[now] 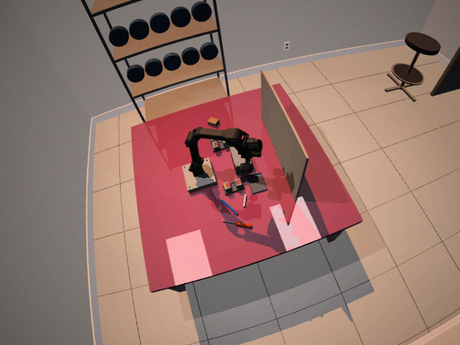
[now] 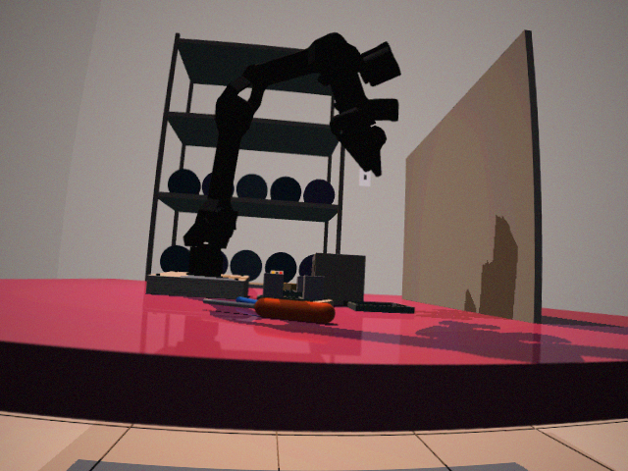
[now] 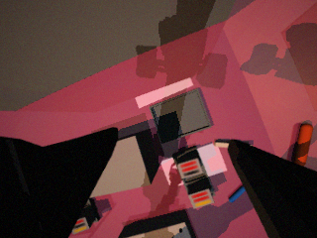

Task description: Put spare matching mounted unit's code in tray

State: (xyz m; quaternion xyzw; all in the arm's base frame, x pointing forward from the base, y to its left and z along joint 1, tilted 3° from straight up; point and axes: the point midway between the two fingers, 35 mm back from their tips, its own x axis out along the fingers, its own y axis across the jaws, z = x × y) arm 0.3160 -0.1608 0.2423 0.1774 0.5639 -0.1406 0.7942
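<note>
The tan spare block lies 10 cm behind my gripper tip, 1 cm to the left of it and 20 cm below it. The rest, counted from my gripper tip: dark boxy unit (4 cm behind, 18 cm to the left, 19 cm below); grey square tray (1 cm ahead, 24 cm below); brown board (21 cm ahead, 16 cm to the left, 2 cm below).
</note>
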